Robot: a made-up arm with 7 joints. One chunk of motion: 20 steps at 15 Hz.
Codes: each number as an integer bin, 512 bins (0 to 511) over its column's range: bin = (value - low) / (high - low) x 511, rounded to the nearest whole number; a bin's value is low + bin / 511 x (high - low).
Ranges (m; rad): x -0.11..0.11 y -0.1..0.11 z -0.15..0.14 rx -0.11..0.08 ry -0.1..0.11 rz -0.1..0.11
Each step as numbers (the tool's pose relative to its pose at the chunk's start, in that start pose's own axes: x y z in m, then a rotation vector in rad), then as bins.
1 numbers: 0.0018 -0.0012 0.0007 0.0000 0.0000 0.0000
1 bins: 260 240 266 296 243 243
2 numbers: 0.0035 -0.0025 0.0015 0.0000 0.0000 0.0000
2 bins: 264 237 267 296 243 243
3 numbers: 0.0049 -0.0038 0.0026 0.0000 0.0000 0.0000
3 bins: 267 234 269 296 243 243
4 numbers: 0.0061 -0.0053 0.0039 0.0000 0.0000 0.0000
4 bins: 270 230 271 296 243 243
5 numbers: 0.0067 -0.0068 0.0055 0.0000 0.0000 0.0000
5 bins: 271 227 274 296 243 243
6 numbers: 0.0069 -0.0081 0.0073 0.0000 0.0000 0.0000
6 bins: 272 224 277 296 243 243
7 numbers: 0.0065 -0.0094 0.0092 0.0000 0.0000 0.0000
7 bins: 271 220 281 296 243 243
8 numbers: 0.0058 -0.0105 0.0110 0.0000 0.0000 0.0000
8 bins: 269 218 284 296 243 243
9 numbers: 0.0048 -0.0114 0.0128 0.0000 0.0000 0.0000
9 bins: 267 216 287 296 243 243
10 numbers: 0.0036 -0.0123 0.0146 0.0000 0.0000 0.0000
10 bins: 264 213 290 296 243 243
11 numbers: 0.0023 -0.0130 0.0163 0.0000 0.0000 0.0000
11 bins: 261 212 293 296 243 243
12 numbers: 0.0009 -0.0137 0.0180 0.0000 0.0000 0.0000
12 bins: 258 210 296 296 243 243
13 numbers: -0.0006 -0.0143 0.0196 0.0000 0.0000 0.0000
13 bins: 254 209 299 296 243 243
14 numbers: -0.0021 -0.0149 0.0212 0.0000 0.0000 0.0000
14 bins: 251 207 302 296 243 243
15 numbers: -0.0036 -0.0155 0.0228 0.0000 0.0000 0.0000
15 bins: 247 206 304 296 243 243
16 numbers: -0.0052 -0.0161 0.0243 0.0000 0.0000 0.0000
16 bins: 243 204 307 296 243 243
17 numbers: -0.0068 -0.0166 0.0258 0.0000 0.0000 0.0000
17 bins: 240 203 310 296 243 243
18 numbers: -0.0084 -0.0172 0.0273 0.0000 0.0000 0.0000
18 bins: 236 201 312 296 243 243
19 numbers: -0.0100 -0.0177 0.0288 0.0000 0.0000 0.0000
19 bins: 232 200 315 296 243 243
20 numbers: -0.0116 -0.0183 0.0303 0.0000 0.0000 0.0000
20 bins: 229 199 318 296 243 243
